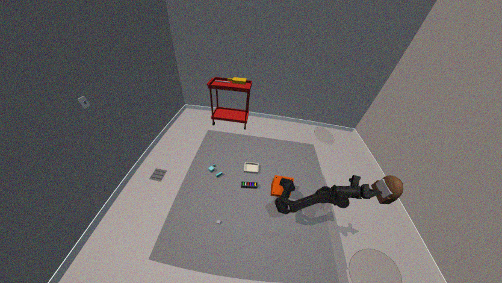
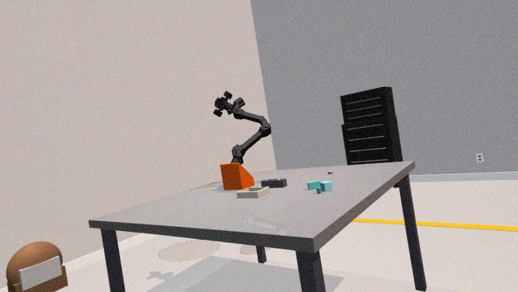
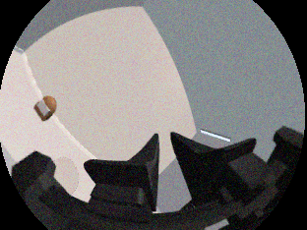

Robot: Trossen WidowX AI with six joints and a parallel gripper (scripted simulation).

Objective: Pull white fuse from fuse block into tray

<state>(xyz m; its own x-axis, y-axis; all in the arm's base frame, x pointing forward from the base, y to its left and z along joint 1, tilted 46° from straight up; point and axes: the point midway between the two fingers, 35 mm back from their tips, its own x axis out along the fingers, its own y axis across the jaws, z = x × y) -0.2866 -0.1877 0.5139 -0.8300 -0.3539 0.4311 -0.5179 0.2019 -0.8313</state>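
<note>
Now: the white fuse 67 cm ahead of my gripper tip, 57 cm below it and 19 cm to the right of it. Round my gripper tip: shallow beige tray (67 cm ahead, 59 cm below, 38 cm to the right).
</note>
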